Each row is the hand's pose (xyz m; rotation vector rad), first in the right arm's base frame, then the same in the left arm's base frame.
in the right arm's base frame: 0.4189 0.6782 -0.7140 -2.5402 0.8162 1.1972
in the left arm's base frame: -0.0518 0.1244 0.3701 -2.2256 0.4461 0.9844
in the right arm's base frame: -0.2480 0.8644 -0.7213 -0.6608 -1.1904 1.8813
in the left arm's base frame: -0.7121 0.3280 0.3253 -0.5925 -1.6664 1.4859
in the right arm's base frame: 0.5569 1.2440 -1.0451 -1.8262 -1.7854 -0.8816
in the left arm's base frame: 0.1248 0.7704 0.3514 -1.4956 -1.5176 -1.3732
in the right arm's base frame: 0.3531 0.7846 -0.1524 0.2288 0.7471 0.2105
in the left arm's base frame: -0.2232 -0.0221 0.8994 0.6356 0.5022 0.3894
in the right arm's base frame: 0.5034 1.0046 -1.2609 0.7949 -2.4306 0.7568
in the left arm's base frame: 0.1202 0.6523 0.0468 0.9111 -2.8235 0.2803
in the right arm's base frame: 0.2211 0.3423 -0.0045 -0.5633 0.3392 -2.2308
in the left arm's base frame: -0.3646 -0.4774 0.8120 -0.1067 0.7245 -2.0973
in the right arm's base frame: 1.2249 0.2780 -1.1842 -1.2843 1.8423 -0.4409
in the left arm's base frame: 0.8402 -0.0696 -0.0744 -0.8931 1.6646 -0.1263
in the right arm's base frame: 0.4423 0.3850 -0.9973 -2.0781 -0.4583 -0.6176
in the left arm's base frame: 0.0334 -0.0163 -0.0037 -1.5976 -0.3744 -0.8423
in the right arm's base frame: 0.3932 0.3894 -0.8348 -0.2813 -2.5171 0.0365
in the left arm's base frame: -0.0448 -0.0809 0.1325 -0.1105 -2.6198 -0.5838
